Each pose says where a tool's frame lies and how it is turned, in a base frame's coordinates. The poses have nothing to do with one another.
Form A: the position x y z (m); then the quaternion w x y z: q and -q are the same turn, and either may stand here.
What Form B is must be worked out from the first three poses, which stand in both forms.
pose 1, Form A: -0.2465 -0.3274 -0.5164 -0.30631 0.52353 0.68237 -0.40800
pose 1, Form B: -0.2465 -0.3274 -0.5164 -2.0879 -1.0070 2.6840
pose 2, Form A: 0.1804 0.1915 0.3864 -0.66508 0.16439 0.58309 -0.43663
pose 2, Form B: 0.1804 0.1915 0.3864 1.7270 -1.1659 0.8295
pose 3, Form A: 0.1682 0.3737 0.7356 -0.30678 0.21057 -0.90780 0.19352
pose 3, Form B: 0.1682 0.3737 0.7356 2.7921 0.6925 2.8488
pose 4, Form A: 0.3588 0.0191 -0.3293 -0.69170 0.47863 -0.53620 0.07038
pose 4, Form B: 0.3588 0.0191 -0.3293 0.7864 0.9427 -1.6273
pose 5, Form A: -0.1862 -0.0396 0.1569 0.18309 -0.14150 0.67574 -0.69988
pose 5, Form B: -0.1862 -0.0396 0.1569 -3.0689 0.4617 1.5186
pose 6, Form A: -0.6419 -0.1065 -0.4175 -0.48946 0.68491 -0.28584 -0.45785
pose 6, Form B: -0.6419 -0.1065 -0.4175 1.1096 -0.3548 -1.6794
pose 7, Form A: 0.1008 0.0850 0.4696 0.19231 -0.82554 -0.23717 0.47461
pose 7, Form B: 0.1008 0.0850 0.4696 -0.4462 -1.0651 -2.9497
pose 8, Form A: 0.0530 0.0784 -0.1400 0.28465 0.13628 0.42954 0.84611
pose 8, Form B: 0.0530 0.0784 -0.1400 2.7143 0.4951 -0.8300
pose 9, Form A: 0.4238 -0.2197 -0.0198 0.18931 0.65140 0.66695 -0.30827
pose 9, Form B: 0.4238 -0.2197 -0.0198 -1.6515 -0.1496 2.4137
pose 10, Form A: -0.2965 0.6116 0.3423 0.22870 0.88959 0.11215 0.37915
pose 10, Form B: -0.2965 0.6116 0.3423 -0.0380 0.8123 2.6547
